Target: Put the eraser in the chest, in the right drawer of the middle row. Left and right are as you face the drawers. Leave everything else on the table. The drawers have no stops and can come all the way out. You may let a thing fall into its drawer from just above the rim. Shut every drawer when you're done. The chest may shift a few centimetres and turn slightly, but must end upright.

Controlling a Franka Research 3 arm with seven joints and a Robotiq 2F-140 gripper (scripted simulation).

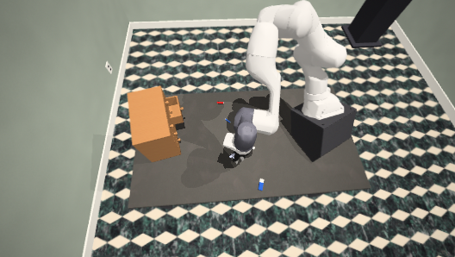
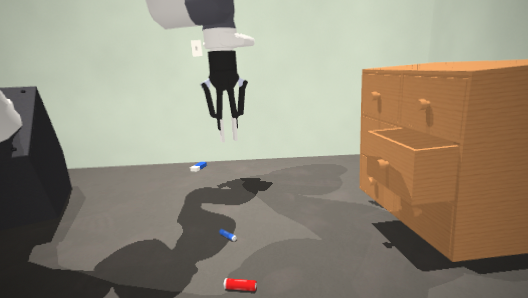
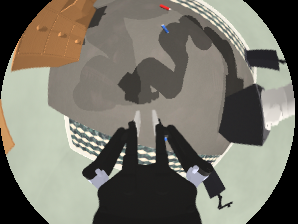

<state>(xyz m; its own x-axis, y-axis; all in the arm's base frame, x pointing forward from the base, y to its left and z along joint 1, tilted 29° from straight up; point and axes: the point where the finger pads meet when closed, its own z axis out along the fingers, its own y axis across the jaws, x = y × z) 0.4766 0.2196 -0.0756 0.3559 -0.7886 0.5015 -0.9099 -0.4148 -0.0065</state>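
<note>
My gripper is now 13 cm past the eraser, 12 cm to the right of it and 15 cm above it. From my hand the other things lie so: small blue cylinder 3 cm ahead, 32 cm to the right, 15 cm below; then red cylinder 7 cm ahead, 47 cm to the right, 15 cm below.
</note>
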